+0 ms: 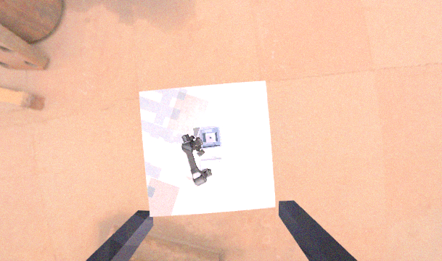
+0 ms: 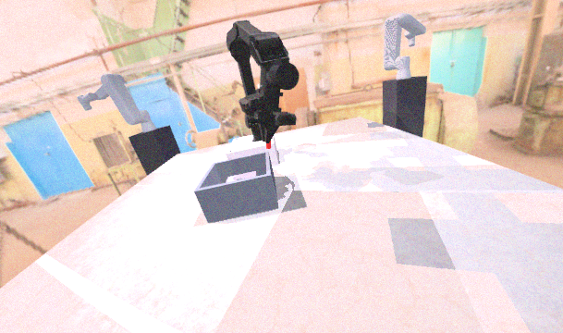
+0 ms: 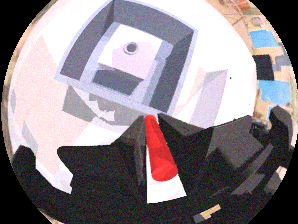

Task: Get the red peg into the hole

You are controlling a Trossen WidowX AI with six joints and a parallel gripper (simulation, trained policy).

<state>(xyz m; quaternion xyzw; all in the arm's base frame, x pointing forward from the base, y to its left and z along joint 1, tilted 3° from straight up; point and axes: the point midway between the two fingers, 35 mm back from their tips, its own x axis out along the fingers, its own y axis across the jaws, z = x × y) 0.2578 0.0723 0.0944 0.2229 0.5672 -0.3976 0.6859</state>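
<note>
The red peg is 1 cm to the left of my gripper tip and 2 cm above it. The rest, counted from my gripper tip: plate (6 cm ahead, 9 cm to the right, 9 cm below); grey box (6 cm ahead, 9 cm to the right, 11 cm below).
</note>
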